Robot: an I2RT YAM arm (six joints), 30 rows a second.
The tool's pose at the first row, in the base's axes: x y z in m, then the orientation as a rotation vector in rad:
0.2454, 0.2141, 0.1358, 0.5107, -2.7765, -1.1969
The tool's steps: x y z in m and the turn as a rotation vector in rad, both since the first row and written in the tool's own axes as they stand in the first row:
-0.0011, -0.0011, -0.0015, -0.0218, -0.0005, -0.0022
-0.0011, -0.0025, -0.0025, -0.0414, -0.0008, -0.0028
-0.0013, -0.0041, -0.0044, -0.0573, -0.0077, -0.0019
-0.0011, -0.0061, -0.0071, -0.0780, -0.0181, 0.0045
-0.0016, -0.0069, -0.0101, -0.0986, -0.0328, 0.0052
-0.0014, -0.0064, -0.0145, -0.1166, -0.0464, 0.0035
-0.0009, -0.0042, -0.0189, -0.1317, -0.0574, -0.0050
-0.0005, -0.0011, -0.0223, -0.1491, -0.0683, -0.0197
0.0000, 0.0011, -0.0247, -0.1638, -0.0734, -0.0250
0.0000, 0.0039, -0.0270, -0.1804, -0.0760, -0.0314
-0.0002, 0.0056, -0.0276, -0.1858, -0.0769, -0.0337
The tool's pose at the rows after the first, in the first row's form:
0.2470, 0.2127, 0.1361, 0.5118, -2.7608, -1.2265
0.2476, 0.2111, 0.1358, 0.5108, -2.7462, -1.2525
0.2486, 0.2089, 0.1360, 0.5049, -2.7395, -1.2773
0.2495, 0.2056, 0.1364, 0.4890, -2.7312, -1.3092
0.2508, 0.2032, 0.1379, 0.4792, -2.7265, -1.3449
0.2513, 0.2004, 0.1413, 0.4735, -2.7228, -1.3770
0.2511, 0.1986, 0.1459, 0.4791, -2.7196, -1.4053
0.2506, 0.1981, 0.1505, 0.4937, -2.7144, -1.4380
0.2500, 0.1977, 0.1537, 0.4975, -2.7061, -1.4614
0.2497, 0.1979, 0.1573, 0.5039, -2.6941, -1.4858
0.2495, 0.1986, 0.1590, 0.5062, -2.6902, -1.4937

